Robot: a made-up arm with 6 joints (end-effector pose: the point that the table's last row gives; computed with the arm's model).
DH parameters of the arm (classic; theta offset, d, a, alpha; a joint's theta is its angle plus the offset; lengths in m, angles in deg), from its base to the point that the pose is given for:
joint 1: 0 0.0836 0 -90
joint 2: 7.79 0 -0.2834 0
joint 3: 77.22 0 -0.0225 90
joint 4: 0 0.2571 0 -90
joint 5: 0 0 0.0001 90
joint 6: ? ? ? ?
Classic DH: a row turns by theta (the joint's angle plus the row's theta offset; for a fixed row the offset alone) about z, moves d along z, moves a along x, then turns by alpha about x.
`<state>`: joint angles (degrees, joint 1 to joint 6).
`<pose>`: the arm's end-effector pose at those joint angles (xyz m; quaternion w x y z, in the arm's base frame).
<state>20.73 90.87 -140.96 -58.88 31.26 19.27</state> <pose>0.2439 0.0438 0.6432 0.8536 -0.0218 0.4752 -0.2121</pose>
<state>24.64 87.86 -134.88 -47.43 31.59 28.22</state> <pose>0.2439 0.0686 0.6282 0.8520 -0.0061 0.5228 -0.0249</pose>
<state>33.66 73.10 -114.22 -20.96 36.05 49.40</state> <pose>0.1906 0.1011 0.5848 0.6845 0.0742 0.6274 0.3638</pose>
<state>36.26 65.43 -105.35 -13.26 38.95 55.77</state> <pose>0.1575 0.0973 0.5641 0.5954 0.1066 0.6563 0.4509</pose>
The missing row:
joint 6: 0 0.1019 0 0
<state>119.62 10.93 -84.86 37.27 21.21 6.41</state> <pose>0.0764 -0.1797 0.5187 0.1294 -0.2355 0.1215 0.9555</pose>
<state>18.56 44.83 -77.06 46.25 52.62 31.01</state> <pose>0.0782 0.0880 0.4750 0.3413 0.0799 0.7272 0.5902</pose>
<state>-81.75 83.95 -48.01 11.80 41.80 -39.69</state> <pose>0.0527 -0.2667 0.1578 0.1421 0.4140 0.8944 -0.0914</pose>
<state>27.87 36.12 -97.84 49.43 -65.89 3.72</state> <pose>-0.1104 -0.1383 0.5874 0.7333 0.3561 -0.2613 0.5169</pose>
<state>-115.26 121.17 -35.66 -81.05 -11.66 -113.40</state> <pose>-0.0936 -0.2459 -0.0438 0.0462 0.6374 -0.7577 0.1321</pose>
